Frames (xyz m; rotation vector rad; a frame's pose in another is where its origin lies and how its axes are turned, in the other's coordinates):
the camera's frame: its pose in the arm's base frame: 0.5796 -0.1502 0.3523 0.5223 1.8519 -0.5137
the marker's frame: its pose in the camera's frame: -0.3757 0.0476 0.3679 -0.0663 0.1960 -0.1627
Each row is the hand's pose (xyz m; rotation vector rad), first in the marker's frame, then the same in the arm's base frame.
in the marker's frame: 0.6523 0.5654 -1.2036 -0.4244 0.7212 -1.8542
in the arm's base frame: 0.0618 0.7784 0.5201 1.7016 -2.1330 0.7544
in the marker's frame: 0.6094 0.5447 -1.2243 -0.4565 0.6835 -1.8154
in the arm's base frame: 0.0609 0.7677 0.5709 1.7186 -2.1918 0.7311
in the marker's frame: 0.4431 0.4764 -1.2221 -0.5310 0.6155 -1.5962
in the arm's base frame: 0.1208 0.6949 0.7240 1.6437 -2.4657 0.6296
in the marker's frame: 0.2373 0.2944 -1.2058 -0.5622 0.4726 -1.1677
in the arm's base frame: 0.1597 0.5140 0.9278 -1.2132 2.6623 -0.4504
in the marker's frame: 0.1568 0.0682 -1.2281 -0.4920 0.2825 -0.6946
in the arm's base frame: 0.0833 0.3243 1.0555 -0.6028 2.5288 -0.3208
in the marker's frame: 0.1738 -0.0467 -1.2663 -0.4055 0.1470 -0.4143
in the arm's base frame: -0.0057 0.2459 1.0853 -0.2524 2.3756 -0.2909
